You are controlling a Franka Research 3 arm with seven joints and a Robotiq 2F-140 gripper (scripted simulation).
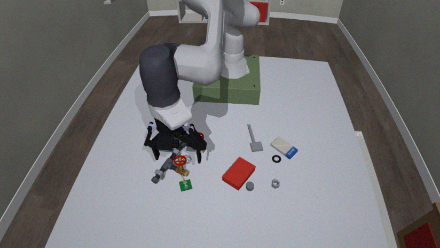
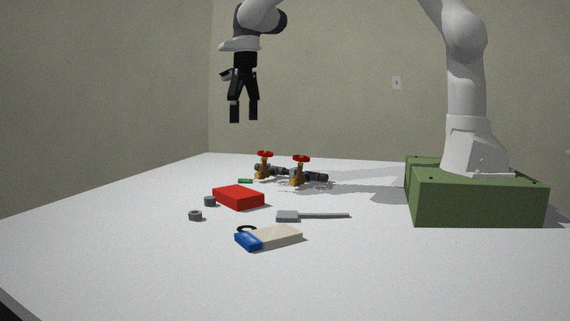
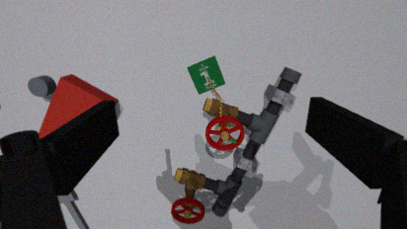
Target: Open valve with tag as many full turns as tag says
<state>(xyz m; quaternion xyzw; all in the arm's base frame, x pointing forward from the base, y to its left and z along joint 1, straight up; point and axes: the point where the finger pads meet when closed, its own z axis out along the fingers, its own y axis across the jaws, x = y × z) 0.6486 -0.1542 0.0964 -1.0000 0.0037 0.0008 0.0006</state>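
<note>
The green tag is 1 cm ahead of my hand and 20 cm below it. Also, from my hand: grey scraper (25 cm behind, 27 cm to the left, 19 cm below); blue box (21 cm behind, 41 cm to the left, 19 cm below); red block (6 cm behind, 21 cm to the left, 18 cm below).
</note>
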